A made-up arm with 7 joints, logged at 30 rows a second.
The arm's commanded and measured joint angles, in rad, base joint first. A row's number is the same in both.
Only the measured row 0 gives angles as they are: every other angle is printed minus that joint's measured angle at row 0.
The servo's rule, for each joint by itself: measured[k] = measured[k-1] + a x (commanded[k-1-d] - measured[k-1]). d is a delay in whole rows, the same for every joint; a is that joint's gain. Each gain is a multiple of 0.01, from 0.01 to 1. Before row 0 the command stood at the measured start. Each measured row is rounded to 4 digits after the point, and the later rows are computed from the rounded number. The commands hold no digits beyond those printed.
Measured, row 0:
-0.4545 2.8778 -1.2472 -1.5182 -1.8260 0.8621 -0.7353
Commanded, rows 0 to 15:
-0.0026 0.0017 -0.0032 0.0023 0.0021 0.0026 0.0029
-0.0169 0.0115 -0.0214 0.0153 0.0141 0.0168 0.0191
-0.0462 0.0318 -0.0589 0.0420 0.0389 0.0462 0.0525
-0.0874 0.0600 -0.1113 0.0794 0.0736 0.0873 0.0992
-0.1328 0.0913 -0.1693 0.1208 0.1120 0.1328 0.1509
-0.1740 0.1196 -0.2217 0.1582 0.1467 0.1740 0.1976
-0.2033 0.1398 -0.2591 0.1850 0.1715 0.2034 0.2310
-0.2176 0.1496 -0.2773 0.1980 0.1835 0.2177 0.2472
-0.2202 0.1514 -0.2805 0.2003 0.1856 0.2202 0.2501
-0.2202 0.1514 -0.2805 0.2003 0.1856 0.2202 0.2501
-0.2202 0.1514 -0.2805 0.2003 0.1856 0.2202 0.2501
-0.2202 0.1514 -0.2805 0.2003 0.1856 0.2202 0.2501
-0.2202 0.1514 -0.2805 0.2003 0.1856 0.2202 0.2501
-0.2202 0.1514 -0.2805 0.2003 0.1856 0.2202 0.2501
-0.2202 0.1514 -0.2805 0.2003 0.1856 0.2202 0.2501
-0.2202 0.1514 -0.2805 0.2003 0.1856 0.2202 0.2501
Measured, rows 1 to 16:
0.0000 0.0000 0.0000 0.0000 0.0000 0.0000 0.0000
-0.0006 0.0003 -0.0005 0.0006 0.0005 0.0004 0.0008
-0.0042 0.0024 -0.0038 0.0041 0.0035 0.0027 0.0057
-0.0134 0.0080 -0.0126 0.0132 0.0113 0.0088 0.0183
-0.0297 0.0179 -0.0284 0.0291 0.0250 0.0198 0.0401
-0.0524 0.0318 -0.0509 0.0511 0.0441 0.0356 0.0700
-0.0792 0.0485 -0.0782 0.0768 0.0667 0.0550 0.1045
-0.1065 0.0658 -0.1071 0.1028 0.0898 0.0758 0.1387
-0.1309 0.0817 -0.1343 0.1256 0.1104 0.0957 0.1680
-0.1505 0.0949 -0.1577 0.1435 0.1269 0.1131 0.1902
-0.1658 0.1056 -0.1773 0.1571 0.1398 0.1281 0.2064
-0.1778 0.1143 -0.1938 0.1675 0.1499 0.1410 0.2182
-0.1871 0.1213 -0.2077 0.1754 0.1578 0.1521 0.2268
-0.1944 0.1270 -0.2193 0.1814 0.1639 0.1616 0.2331
-0.2001 0.1316 -0.2291 0.1859 0.1687 0.1698 0.2377
-0.2045 0.1354 -0.2373 0.1894 0.1724 0.1769 0.2410
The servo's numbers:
d 1
a 0.22 0.19 0.16 0.24 0.22 0.14 0.27

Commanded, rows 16 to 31:
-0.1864 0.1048 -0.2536 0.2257 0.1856 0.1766 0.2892
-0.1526 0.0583 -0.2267 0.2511 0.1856 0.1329 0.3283
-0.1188 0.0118 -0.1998 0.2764 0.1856 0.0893 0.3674
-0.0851 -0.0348 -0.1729 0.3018 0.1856 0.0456 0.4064
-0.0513 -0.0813 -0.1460 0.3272 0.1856 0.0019 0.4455
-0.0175 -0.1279 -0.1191 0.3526 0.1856 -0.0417 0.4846
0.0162 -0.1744 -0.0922 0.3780 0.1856 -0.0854 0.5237
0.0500 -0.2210 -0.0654 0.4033 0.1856 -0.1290 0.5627
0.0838 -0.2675 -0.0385 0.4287 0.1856 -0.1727 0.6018
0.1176 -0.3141 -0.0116 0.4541 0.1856 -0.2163 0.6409
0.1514 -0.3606 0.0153 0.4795 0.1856 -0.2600 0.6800
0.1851 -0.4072 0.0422 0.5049 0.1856 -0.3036 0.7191
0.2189 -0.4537 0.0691 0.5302 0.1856 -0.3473 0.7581
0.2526 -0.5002 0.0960 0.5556 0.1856 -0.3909 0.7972
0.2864 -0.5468 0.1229 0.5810 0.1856 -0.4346 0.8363
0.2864 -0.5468 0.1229 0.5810 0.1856 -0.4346 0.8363
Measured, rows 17 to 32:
-0.2080 0.1384 -0.2442 0.1920 0.1753 0.1830 0.2435
-0.2032 0.1320 -0.2457 0.2001 0.1776 0.1821 0.2558
-0.1921 0.1180 -0.2427 0.2123 0.1794 0.1752 0.2754
-0.1760 0.0978 -0.2358 0.2277 0.1808 0.1632 0.3002
-0.1560 0.0726 -0.2257 0.2455 0.1819 0.1467 0.3289
-0.1330 0.0434 -0.2129 0.2651 0.1827 0.1264 0.3604
-0.1076 0.0109 -0.1979 0.2861 0.1833 0.1029 0.3939
-0.0804 -0.0243 -0.1810 0.3082 0.1838 0.0765 0.4289
-0.0517 -0.0617 -0.1625 0.3310 0.1842 0.0477 0.4650
-0.0219 -0.1008 -0.1427 0.3544 0.1845 0.0168 0.5019
0.0088 -0.1413 -0.1217 0.3783 0.1847 -0.0158 0.5394
0.0402 -0.1830 -0.0998 0.4026 0.1849 -0.0500 0.5774
0.0721 -0.2256 -0.0771 0.4272 0.1851 -0.0855 0.6157
0.1044 -0.2689 -0.0537 0.4519 0.1852 -0.1222 0.6541
0.1370 -0.3128 -0.0297 0.4768 0.1853 -0.1598 0.6927
0.1699 -0.3573 -0.0053 0.5018 0.1854 -0.1983 0.7315

